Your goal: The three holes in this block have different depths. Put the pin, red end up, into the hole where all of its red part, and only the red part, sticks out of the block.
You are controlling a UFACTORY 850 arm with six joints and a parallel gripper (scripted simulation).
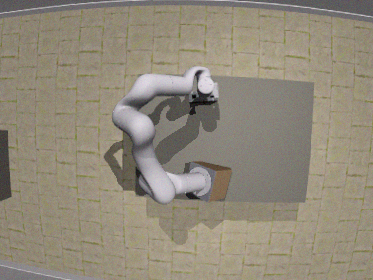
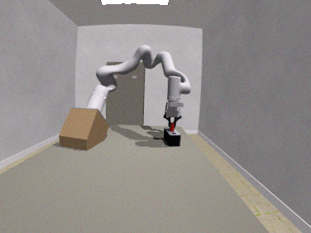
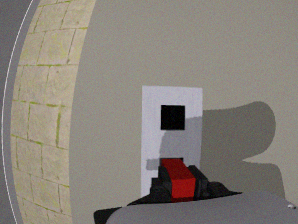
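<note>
The pin is 1 cm below my hand. From my hand the other things lie so: block 8 cm below.
</note>
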